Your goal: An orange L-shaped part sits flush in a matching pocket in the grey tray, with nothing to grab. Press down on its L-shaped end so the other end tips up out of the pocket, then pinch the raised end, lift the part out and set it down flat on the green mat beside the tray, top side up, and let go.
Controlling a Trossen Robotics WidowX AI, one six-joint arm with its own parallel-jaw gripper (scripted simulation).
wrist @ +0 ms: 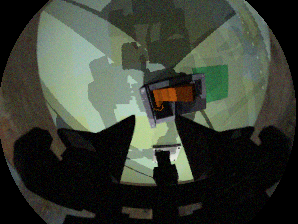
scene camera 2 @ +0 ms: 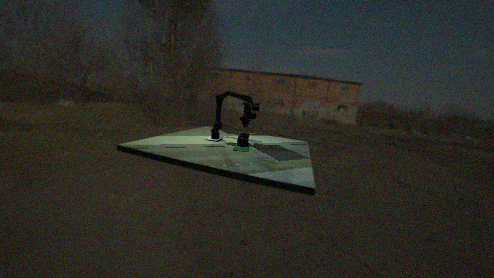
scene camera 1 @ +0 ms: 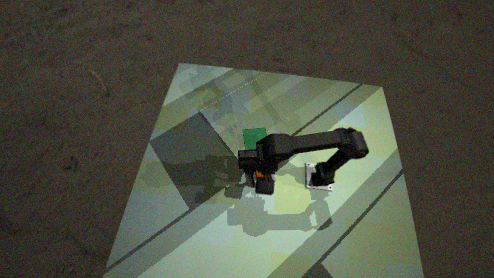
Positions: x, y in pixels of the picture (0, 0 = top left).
Labels:
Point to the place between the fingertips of my gripper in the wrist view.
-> At 155, 117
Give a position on an orange L-shaped part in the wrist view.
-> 186, 92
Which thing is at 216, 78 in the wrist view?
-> A green mat.

